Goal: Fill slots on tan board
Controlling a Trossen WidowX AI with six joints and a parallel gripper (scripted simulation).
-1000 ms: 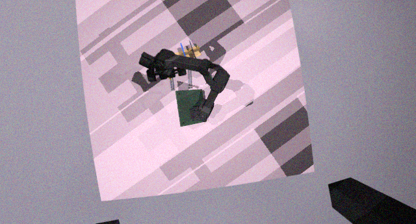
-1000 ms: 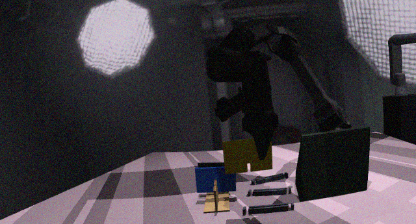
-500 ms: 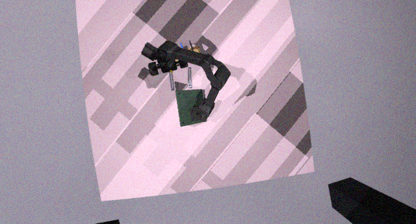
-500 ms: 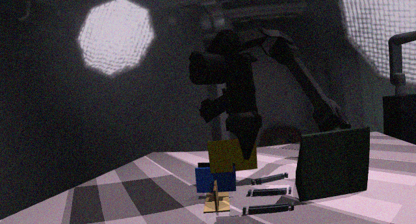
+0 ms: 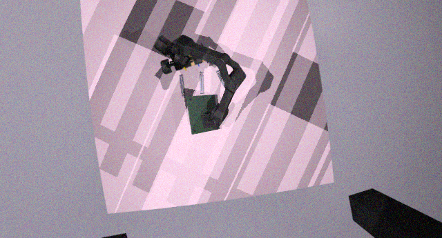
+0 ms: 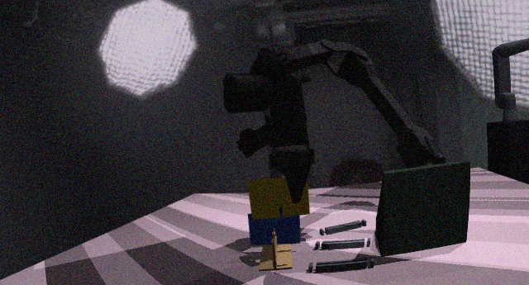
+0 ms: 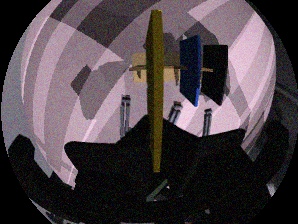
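The blue board lies 80 mm below my gripper tip, 60 mm to the right of it and 50 mm ahead of it. Round my gripper tip: tan board 100 mm below, 60 mm to the right, 50 mm ahead; then yellow board 30 mm ahead; then black board 110 mm to the right, 80 mm below, 50 mm ahead.
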